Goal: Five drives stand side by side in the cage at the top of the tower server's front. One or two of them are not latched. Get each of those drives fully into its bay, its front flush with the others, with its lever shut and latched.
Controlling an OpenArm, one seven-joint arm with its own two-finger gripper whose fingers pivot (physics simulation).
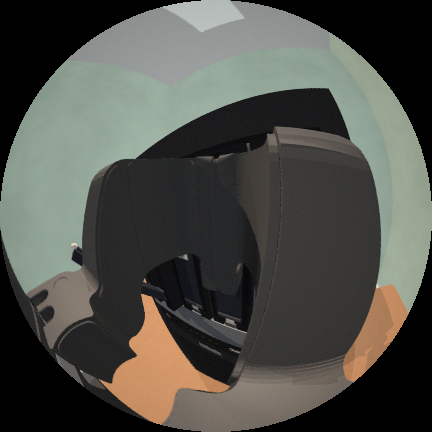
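My gripper (226,226) is shut, its dark fingers together in front of the drive cage and covering most of it. No drive or lever shows held between them. The black tower server (305,107) shows above the fingers and through the opening below them. In that opening are the lower parts of some drives, one dark drive (189,282) with the edge of a pale label and another drive (231,304) to its right. An open lever (77,255) sticks out left of the fingers, pale at its tip; its middle is hidden. The other levers and the upper drive fronts are hidden.
The grey ledge (200,320) below the cage and the server's lower front panel (212,357) show through the opening. The orange table top (160,360) lies below, with a shadow at the right. Green walls stand behind.
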